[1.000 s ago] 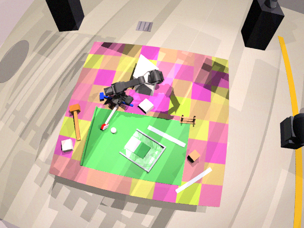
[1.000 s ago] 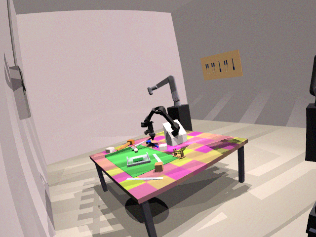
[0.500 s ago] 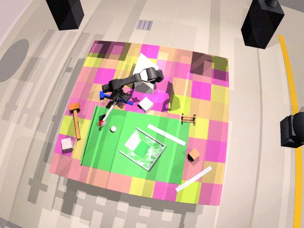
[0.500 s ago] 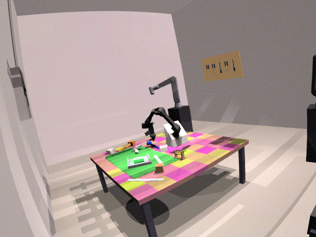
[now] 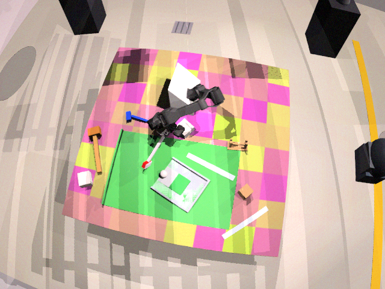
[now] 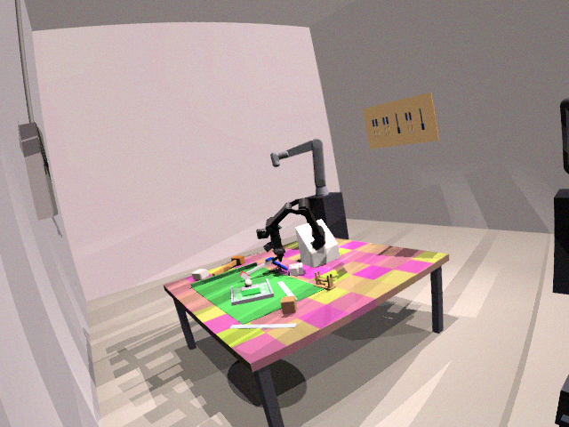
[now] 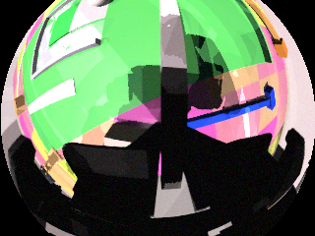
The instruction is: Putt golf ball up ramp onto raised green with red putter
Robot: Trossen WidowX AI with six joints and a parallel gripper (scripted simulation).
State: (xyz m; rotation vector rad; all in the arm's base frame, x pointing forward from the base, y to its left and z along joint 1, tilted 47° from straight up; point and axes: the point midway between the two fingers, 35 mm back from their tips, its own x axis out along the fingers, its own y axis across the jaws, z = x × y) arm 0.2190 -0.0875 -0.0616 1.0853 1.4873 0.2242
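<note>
Right now my gripper tip is 100 mm short of the red putter, 50 mm to the left of it and 10 mm above it. Also, from my gripper tip: wooden stand 400 mm to the left, 40 mm below, 40 mm ahead; then blue putter 170 mm to the right, 90 mm behind, 60 mm below; then white golf ball 240 mm ahead, 50 mm below, 10 mm to the right.
</note>
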